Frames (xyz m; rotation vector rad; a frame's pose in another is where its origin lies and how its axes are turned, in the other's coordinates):
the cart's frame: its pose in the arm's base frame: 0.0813 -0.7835 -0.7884 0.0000 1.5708 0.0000
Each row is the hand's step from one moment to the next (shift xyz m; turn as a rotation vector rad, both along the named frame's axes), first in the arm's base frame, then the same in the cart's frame.
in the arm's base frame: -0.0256 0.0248 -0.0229 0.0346 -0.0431 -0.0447
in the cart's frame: 0.0229 0.0248 -0.0256 0.0447 -0.0431 0.0346
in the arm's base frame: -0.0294 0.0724 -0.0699 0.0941 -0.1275 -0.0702
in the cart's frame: 0.0699 0.0724 -0.0294 0.0702 -0.1275 0.0941
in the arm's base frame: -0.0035 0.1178 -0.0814 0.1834 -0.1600 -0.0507
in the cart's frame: 0.0814 0.1178 -0.0035 0.0507 -0.1600 0.1834
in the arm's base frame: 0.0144 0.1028 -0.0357 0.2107 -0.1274 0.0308
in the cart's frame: 0.0357 0.1028 0.0144 -0.0308 -0.1274 0.2107
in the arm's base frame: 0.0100 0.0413 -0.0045 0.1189 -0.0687 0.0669
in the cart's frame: 0.0045 0.0413 0.0100 -0.0669 -0.0687 0.1189
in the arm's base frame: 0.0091 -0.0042 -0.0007 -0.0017 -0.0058 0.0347
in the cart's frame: 0.0007 -0.0042 0.0091 -0.0347 -0.0058 -0.0017
